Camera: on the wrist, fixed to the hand. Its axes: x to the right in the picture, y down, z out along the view.
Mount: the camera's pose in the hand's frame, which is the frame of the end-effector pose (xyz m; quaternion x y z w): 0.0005 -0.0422 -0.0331 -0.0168 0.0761 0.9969 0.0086
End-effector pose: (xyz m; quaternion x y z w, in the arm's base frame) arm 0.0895 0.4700 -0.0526 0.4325 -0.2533 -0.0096 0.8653
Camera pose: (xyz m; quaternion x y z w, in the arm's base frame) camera 0.1133 0.4681 -0.1006 -0.2626 -0.3673 0.8912 0.0436
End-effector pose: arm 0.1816 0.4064 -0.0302 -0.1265 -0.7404 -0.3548 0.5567
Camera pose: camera 0.1812 0.3540 -0.0417 -0.7216 0.1681 0.5299 0.4127
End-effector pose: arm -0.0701 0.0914 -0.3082 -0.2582 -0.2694 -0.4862 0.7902
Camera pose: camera -0.1024 0.0523 -0.3256 -0.2471 0.3234 0.7594 0.5077
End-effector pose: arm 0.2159 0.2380 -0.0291 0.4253 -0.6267 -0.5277 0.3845
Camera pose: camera 0.2519 0.2230 -0.0659 -0.5874 -0.3913 0.4006 0.5842
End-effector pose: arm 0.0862 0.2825 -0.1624 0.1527 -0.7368 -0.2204 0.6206
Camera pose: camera 0.1166 0.2416 -0.1793 -0.7269 -0.1076 0.6161 0.2837
